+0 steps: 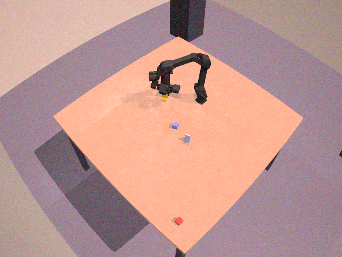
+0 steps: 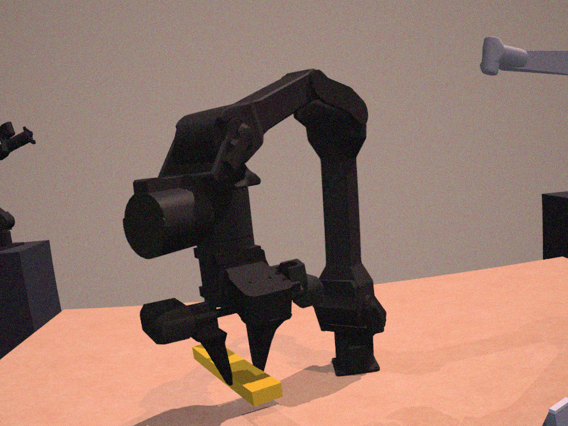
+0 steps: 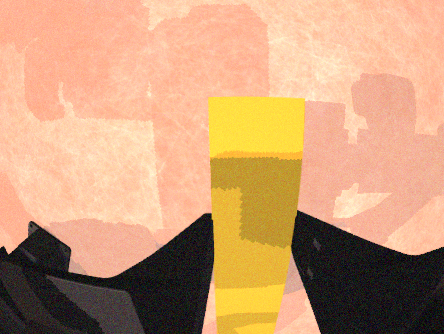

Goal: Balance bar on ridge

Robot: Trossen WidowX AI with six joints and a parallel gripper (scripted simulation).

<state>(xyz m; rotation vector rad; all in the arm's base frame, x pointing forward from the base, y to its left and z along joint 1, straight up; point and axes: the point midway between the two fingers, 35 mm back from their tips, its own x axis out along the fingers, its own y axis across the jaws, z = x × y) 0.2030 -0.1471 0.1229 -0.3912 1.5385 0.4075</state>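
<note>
Now: the purple cube 180 mm to the left of my gripper tip, 90 mm ahead of it and 70 mm below it. Also, from my gripper tip: small red cube (650 mm to the left, 540 mm ahead, 70 mm below); then yellow bar (30 mm behind, 10 mm to the right).
</note>
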